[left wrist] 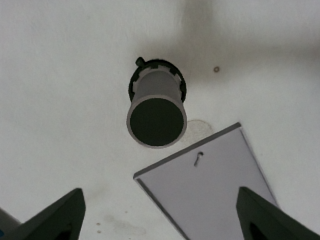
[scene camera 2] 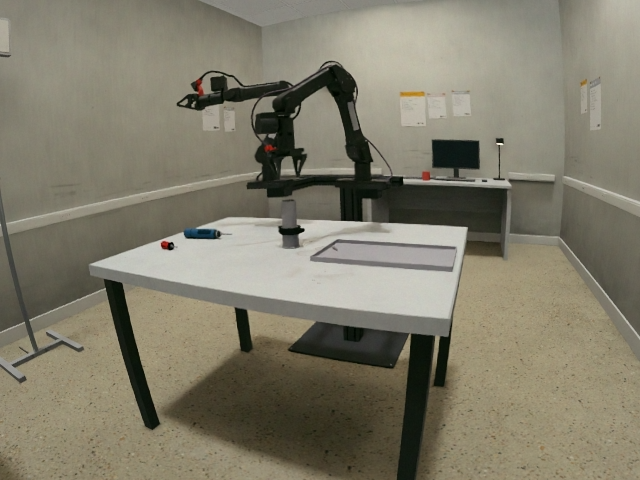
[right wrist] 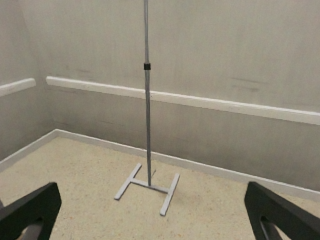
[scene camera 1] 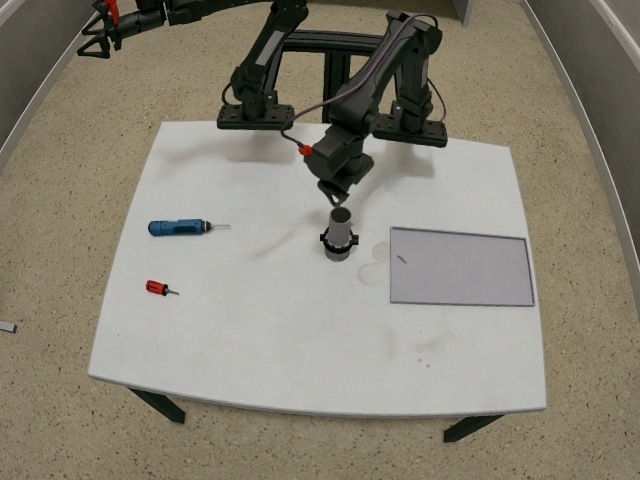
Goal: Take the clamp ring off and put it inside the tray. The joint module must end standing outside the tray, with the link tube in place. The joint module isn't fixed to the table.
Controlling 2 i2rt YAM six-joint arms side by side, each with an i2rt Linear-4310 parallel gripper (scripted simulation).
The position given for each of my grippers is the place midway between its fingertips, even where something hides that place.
In view: my left gripper (scene camera 1: pixel 344 195), my right gripper (right wrist: pixel 153 190), a grey link tube (scene camera 1: pixel 340 218) and a grey tray (scene camera 1: pixel 443 266).
The grey link tube is seen too in the left wrist view (left wrist: pixel 156 119). The grey tray also shows in scene camera 2 (scene camera 2: pixel 429 257). My left gripper is seen too in the left wrist view (left wrist: pixel 160 196) and in scene camera 2 (scene camera 2: pixel 288 178). The right wrist view does not show the grey link tube: it is out of frame. The right wrist view misses the grey tray: it is out of frame.
